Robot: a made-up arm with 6 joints.
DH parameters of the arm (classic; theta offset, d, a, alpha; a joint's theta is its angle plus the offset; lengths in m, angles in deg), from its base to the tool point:
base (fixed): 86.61 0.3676 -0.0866 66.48
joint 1: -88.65 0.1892 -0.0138 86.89
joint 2: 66.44 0.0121 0.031 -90
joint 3: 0 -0.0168 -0.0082 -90
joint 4: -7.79 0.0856 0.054 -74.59
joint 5: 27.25 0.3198 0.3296 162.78
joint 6: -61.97 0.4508 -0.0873 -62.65
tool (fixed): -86.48 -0.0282 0 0
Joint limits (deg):
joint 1: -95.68..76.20
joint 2: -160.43..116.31
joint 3: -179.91..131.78
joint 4: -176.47..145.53
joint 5: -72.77..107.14
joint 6: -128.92..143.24
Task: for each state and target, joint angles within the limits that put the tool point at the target. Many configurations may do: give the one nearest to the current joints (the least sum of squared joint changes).
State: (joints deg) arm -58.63 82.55 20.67 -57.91 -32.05 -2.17
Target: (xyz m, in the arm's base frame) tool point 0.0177 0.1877 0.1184
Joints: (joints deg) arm -70.68 81.68 11.35 -48.75 -41.89 -29.32
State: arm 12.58 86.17 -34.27 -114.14 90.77 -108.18
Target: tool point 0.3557 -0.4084 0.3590
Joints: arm 28.84 83.03 -5.77 -111.30 107.14 -117.31
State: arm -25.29 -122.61 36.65 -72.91 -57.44 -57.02
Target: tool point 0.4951 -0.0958 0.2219
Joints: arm -33.77 -143.77 35.05 -65.04 -29.71 -5.50
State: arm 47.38 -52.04 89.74 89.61 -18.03 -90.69
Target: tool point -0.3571 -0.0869 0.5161
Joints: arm 44.83 -62.44 85.98 87.72 -31.81 -97.27
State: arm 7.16 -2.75 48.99 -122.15 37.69 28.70
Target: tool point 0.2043 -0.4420 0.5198
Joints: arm 21.30 -7.89 65.69 -130.53 33.23 11.26
